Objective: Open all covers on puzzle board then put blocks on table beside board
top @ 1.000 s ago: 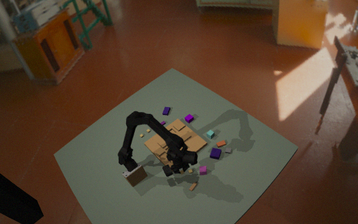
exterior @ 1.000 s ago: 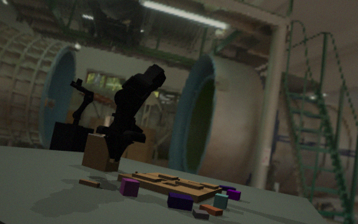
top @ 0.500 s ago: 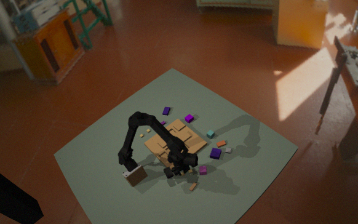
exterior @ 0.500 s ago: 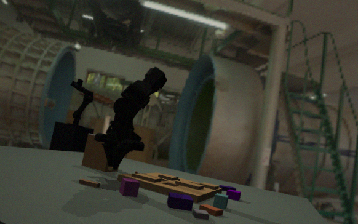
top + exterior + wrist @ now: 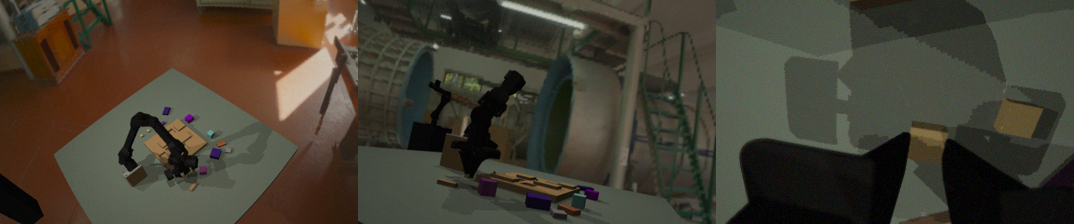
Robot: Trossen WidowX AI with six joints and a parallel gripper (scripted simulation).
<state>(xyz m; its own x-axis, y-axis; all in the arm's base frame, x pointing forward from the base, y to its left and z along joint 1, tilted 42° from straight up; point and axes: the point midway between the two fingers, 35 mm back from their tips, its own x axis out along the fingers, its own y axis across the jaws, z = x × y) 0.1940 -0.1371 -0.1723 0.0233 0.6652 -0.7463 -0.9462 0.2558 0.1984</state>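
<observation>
The magenta block is 110 mm ahead of my gripper tip and 60 mm to the right of it. Round my gripper tip: teal block 330 mm ahead, 90 mm to the left, 10 mm below; then grey block 320 mm ahead, 80 mm to the right, 20 mm below; then orange block 330 mm ahead, 10 mm to the right, 20 mm below.
</observation>
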